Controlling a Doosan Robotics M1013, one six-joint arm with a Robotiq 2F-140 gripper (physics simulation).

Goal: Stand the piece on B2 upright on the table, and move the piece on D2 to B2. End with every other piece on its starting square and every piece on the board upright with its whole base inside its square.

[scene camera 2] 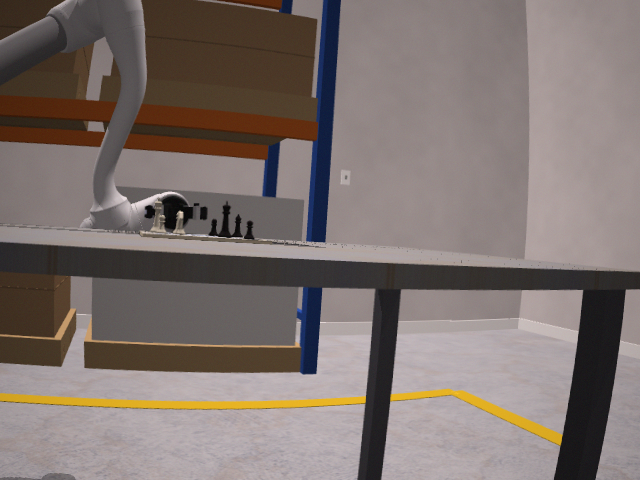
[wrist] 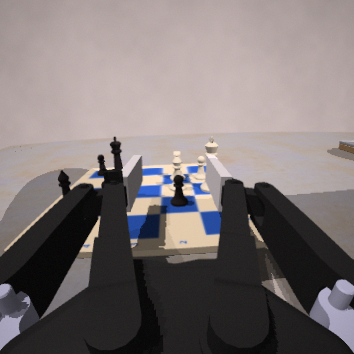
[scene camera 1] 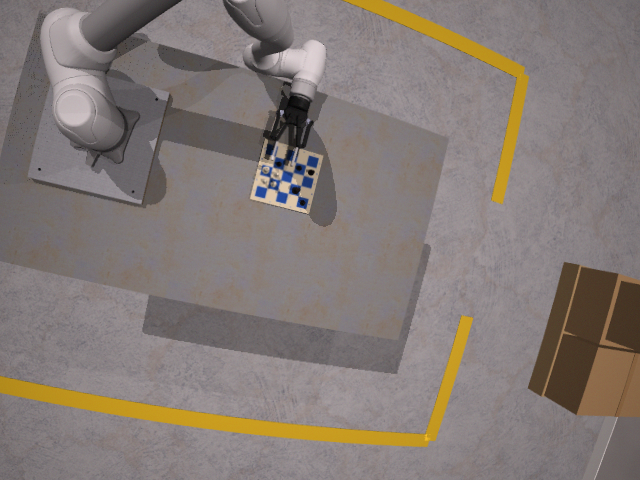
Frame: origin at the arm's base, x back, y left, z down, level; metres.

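Seen in the pictures: gripper, fingertip midpoint: (wrist: 173,167) (scene camera 1: 281,163).
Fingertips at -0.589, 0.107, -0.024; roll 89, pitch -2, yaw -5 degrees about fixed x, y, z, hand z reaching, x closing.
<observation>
Offsets run from my fingertips to a thing's top centre, as dx, dy, dz. Level surfaces: height alone.
The small five-by-five blue and cream board (scene camera 1: 253,197) (wrist: 80,253) lies on the table. A black pawn {+0.004, -0.001, +0.008} (scene camera 1: 279,164) (wrist: 178,195) stands upright on B2, counting the row nearest the gripper as A. A white piece (scene camera 1: 273,183) (wrist: 176,154) stands on D2, partly hidden in the wrist view behind the white piece on C2. My gripper (scene camera 1: 279,159) (scene camera 2: 175,210) (wrist: 173,167) is low and roughly level, reaching over the board's near edge. Its fingers are part open and hold nothing. In the wrist view the B2 pawn shows between the two pads; its exact depth relative to the tips is unclear.
White king {+0.040, -0.039, -0.024} (wrist: 211,146) and white pawn {+0.030, -0.077, +0.008} (wrist: 201,167) stand near the right finger's line, on C1 and D1. Black king {-0.084, -0.066, -0.024} (wrist: 116,149), black pawn {-0.124, -0.099, +0.008} (wrist: 101,164) and black bishop {-0.114, +0.014, -0.004} (wrist: 63,181) stand left. The left finger hides B4. The table {dz +0.046} (scene camera 1: 232,258) extends around the board.
</observation>
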